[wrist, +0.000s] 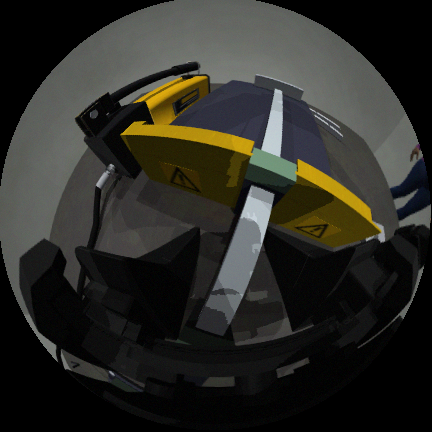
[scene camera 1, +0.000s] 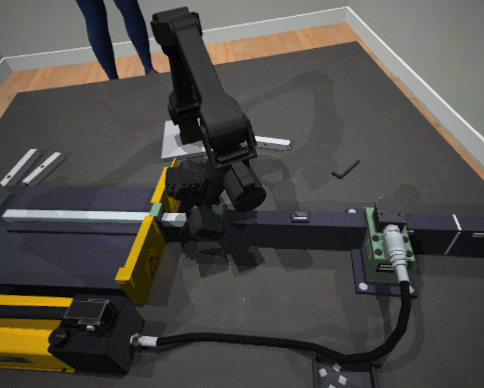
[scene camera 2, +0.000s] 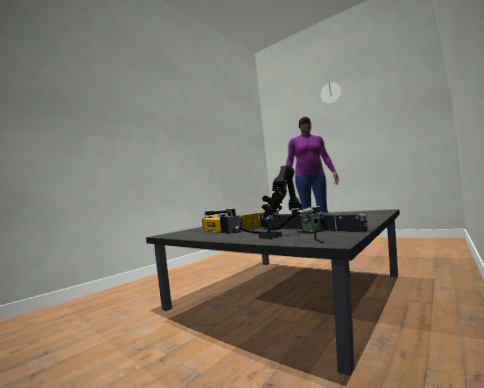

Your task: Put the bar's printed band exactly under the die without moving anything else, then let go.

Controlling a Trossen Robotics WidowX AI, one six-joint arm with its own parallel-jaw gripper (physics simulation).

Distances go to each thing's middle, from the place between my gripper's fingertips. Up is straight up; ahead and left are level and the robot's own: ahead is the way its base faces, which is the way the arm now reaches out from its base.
Labels:
Now: the yellow and black pump unit [scene camera 1: 89,332] 270 mm to the right of my hand, 120 mm ahead of it and 10 mm above it.

